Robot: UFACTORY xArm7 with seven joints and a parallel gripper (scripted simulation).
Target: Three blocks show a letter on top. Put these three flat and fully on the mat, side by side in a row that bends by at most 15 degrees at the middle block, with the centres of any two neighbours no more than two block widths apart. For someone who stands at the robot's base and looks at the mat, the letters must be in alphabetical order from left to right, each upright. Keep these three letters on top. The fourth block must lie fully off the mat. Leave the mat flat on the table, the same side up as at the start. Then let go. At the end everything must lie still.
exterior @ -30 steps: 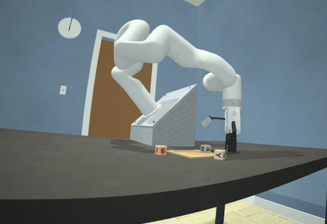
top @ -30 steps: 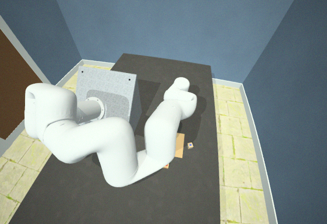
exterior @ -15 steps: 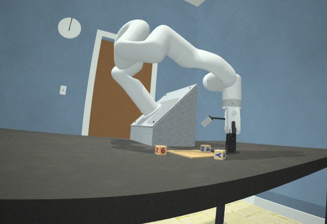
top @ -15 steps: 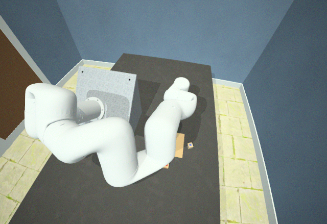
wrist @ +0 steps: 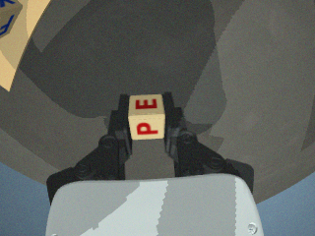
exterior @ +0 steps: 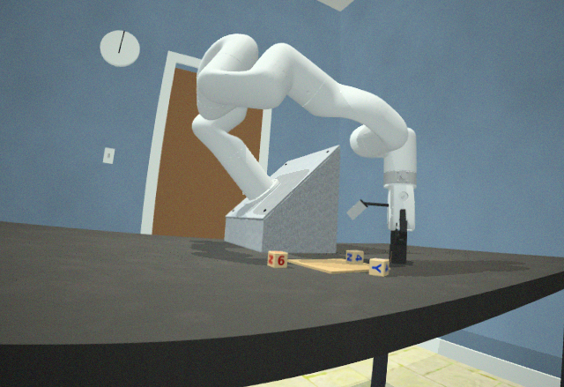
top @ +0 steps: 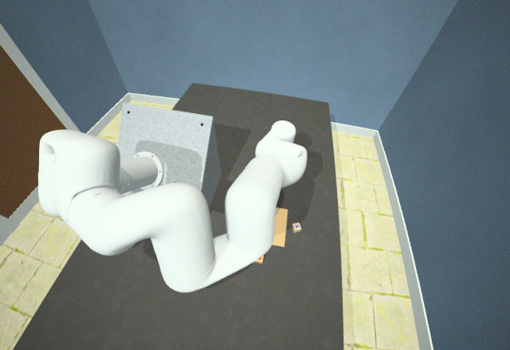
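Now: the tan mat 180 mm to the right of my hand, 20 mm below it and 10 mm behind it. Round my hand: block: 140 mm to the right.
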